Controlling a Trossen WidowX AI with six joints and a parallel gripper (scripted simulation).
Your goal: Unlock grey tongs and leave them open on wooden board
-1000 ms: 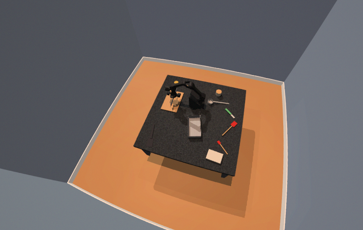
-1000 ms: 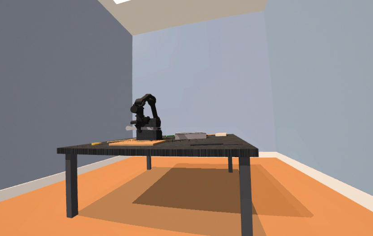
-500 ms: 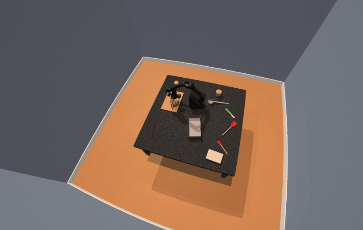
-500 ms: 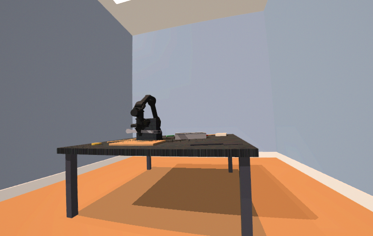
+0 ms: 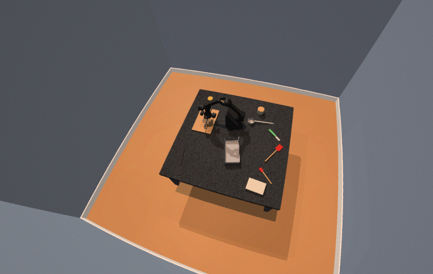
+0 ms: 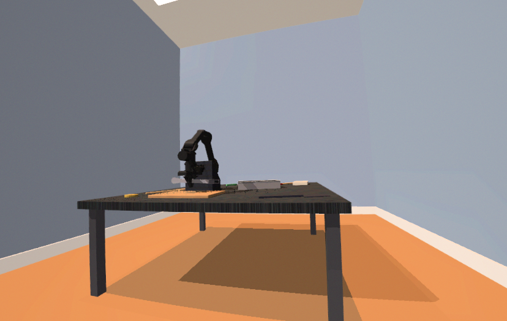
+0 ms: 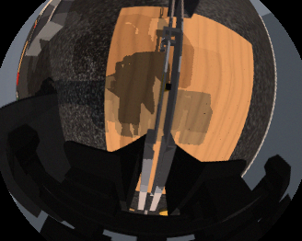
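Now: the wooden board 40 mm to the right of my gripper tip, 40 mm below it and 10 mm ahead of it. The rest, counted from my gripper tip: dark utensil: 630 mm ahead, 70 mm to the right, 40 mm below; roasting tin: 400 mm to the left, 300 mm ahead, 20 mm below; yellow disc: 330 mm behind, 130 mm to the right, 30 mm below.
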